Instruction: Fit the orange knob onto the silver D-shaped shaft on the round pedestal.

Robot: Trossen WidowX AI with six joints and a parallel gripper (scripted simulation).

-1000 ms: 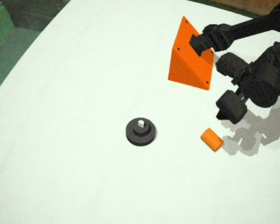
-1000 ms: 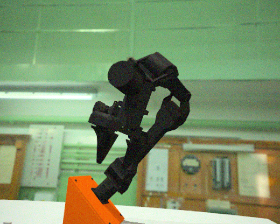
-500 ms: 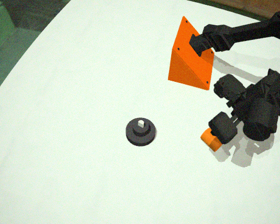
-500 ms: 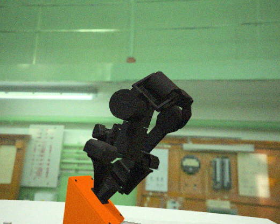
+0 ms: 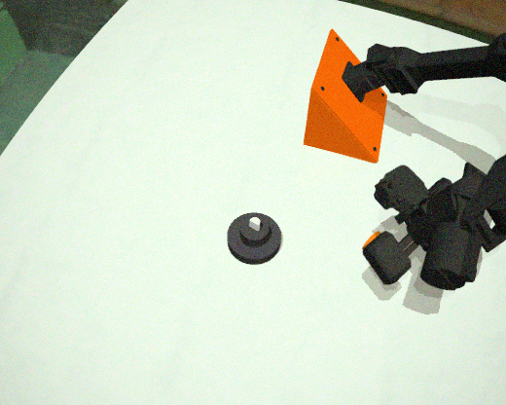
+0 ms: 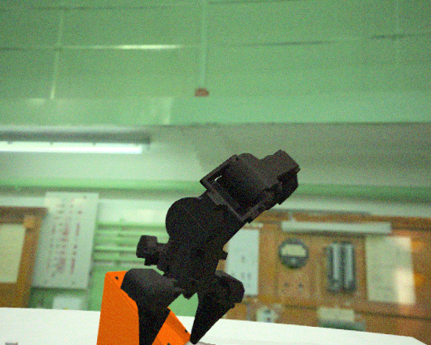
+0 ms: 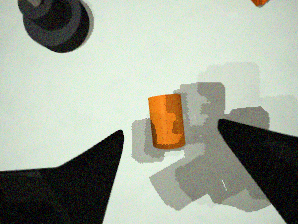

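Now: the orange knob 1 cm to the left of my gripper tip and 4 cm below it. Round my gripper tip: round pedestal: 4 cm ahead, 21 cm to the right, 3 cm below.
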